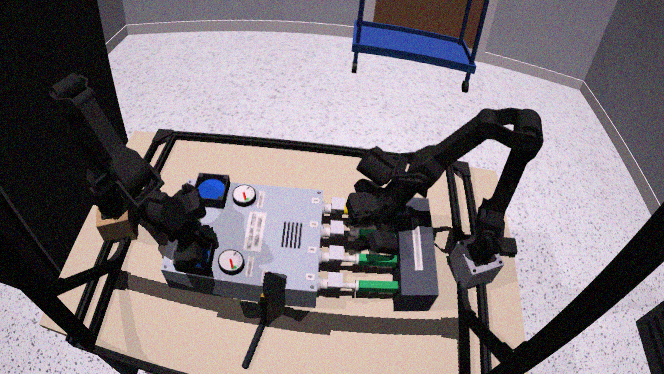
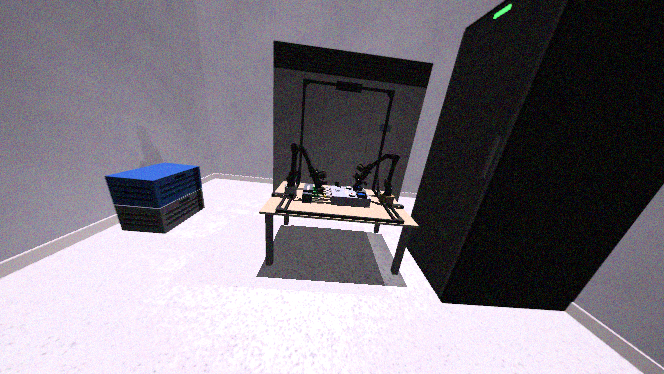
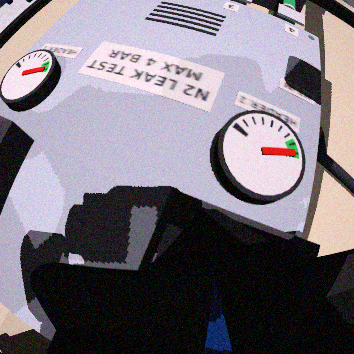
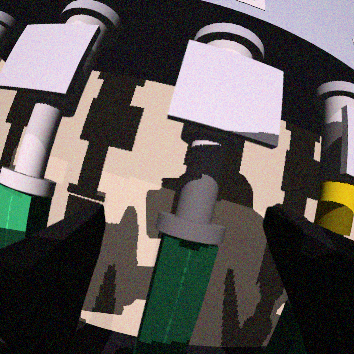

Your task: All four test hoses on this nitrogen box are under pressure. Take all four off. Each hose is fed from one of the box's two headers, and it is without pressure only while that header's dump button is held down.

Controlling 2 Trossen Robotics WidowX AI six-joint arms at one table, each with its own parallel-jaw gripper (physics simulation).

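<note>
The grey nitrogen box has four white couplings on its right side. Hose 1 is yellow. Hoses 3 and 4 are green and sit plugged in. Green hose 2 has its grey tip out of its coupling. My right gripper is open, with a finger on each side of hose 2. My left gripper is shut and presses on the near blue dump button. The header 2 gauge has its needle at the green mark.
A second blue button and a gauge sit at the box's far left. A dark grey block holds the hoses' far ends. A black inlet block and cable lie in front. A black frame rims the table.
</note>
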